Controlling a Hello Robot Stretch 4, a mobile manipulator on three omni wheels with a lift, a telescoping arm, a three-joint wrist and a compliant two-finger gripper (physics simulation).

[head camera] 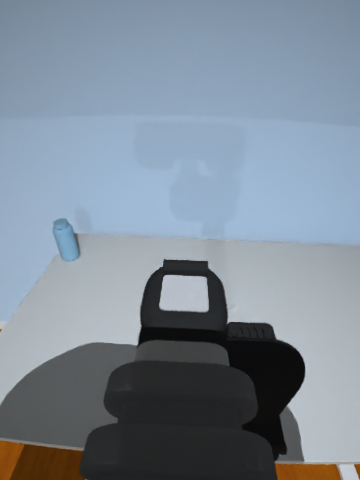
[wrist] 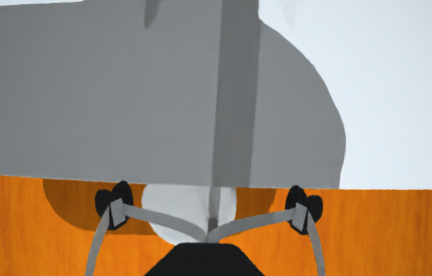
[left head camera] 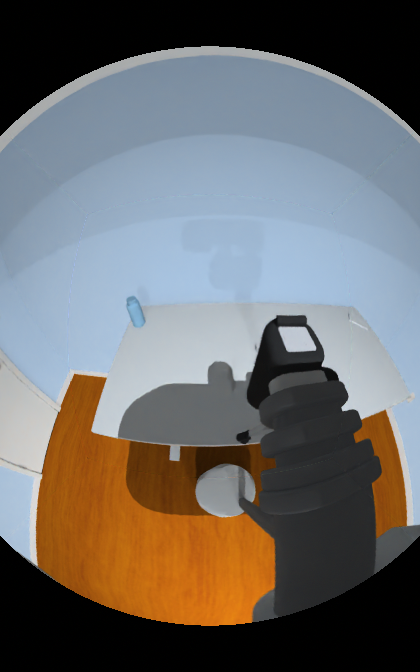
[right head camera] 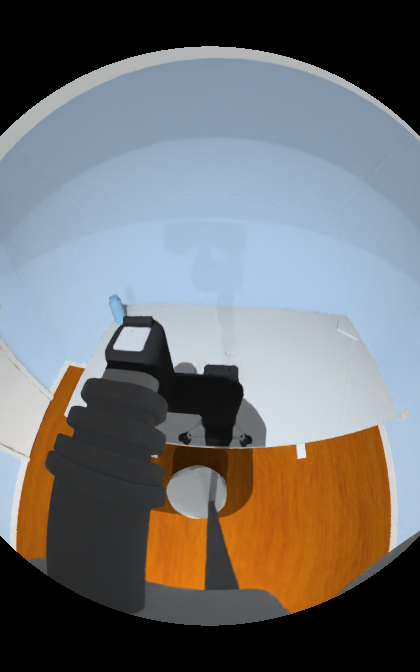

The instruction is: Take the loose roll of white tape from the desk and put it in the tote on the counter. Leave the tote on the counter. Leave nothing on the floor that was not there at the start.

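Frame: origin at the robot's base, x ahead, y left, z up, level; millimetres.
Seen in the pictures: gripper, between the fingertips: [wrist: 209, 199]; robot's base, origin of its link: [wrist: 192, 194].
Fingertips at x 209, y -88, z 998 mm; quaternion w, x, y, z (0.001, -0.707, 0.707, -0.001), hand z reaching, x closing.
Pixels of each thing's middle, then the offset from my fingertips to it. "pt": a spot on its surface instead. Level surfaces: height alone.
- small faint curved mark, a spot on its surface: [head camera: 232, 306] pt dx +374, dy -69, dz -62 mm
- white desk, height of its surface: dz -75 mm
- blue bottle, middle of its body: [head camera: 66, 240] dx +595, dy +545, dz +8 mm
The white tape shows as a small faint curved mark [head camera: 232, 306] [left head camera: 256, 347] [right head camera: 229, 355] on the white desk [head camera: 310, 300] [left head camera: 175, 345] [right head camera: 310, 360] [wrist: 390, 100], beyond the gripper; it is hard to make out against the desk top, and the arm covers some of the desk around it. My gripper [right head camera: 215, 439] [wrist: 209, 199] is open, its fingertips wide apart with nothing between them. In the wrist view the fingertips line up just outside the desk's near edge. The tape does not show in the wrist view. The tote and the counter do not show.
A blue bottle [head camera: 66, 242] [left head camera: 135, 312] [right head camera: 117, 309] stands at the desk's back left corner, near the wall. A thin white strip [left head camera: 358, 324] [right head camera: 347, 333] shows at the back right. A pale round object [left head camera: 215, 492] [right head camera: 190, 492] [wrist: 165, 210] is below the gripper, by the desk's front.
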